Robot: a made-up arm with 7 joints.
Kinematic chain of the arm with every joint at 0, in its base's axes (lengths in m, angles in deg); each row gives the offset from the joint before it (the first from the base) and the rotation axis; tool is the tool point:
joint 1: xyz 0 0.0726 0 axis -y
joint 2: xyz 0 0.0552 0 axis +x
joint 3: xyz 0 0 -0.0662 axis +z
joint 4: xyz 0 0 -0.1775 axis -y
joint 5: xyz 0 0 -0.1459 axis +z
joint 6: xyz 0 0 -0.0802 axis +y
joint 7: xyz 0 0 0 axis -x
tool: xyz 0 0 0
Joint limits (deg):
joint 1: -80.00..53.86
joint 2: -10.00..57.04
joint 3: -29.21..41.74
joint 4: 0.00..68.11
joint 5: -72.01..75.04
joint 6: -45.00..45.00
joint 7: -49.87..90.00
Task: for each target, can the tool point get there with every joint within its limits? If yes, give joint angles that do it. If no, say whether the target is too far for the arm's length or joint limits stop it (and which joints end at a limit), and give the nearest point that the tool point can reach.
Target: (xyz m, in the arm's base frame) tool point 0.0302 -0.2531 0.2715
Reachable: no: joint limits stop it (at a limit: joint 1, joint 2, joint 3, joint 4) | nearest point 0.3545 -0.0300 -0.0321 | short by 0.497 m
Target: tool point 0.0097 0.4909 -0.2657
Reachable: yes | joints -22.62 48.99 26.72 33.39 43.16 10.17 43.37
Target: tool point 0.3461 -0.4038 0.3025
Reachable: no: too far | nearest point 0.3545 -0.0300 -0.0321 | short by 0.502 m
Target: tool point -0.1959 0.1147 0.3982
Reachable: no: joint limits stop it (at a limit: joint 1, joint 4) | nearest point -0.4601 0.0784 -0.0811 | short by 0.549 m
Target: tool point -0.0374 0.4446 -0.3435
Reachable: yes | joints -10.36 40.58 33.45 7.60 10.50 -27.78 -34.81
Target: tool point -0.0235 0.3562 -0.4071
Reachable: yes | joints -9.31 31.22 -19.21 11.54 45.84 14.74 12.12
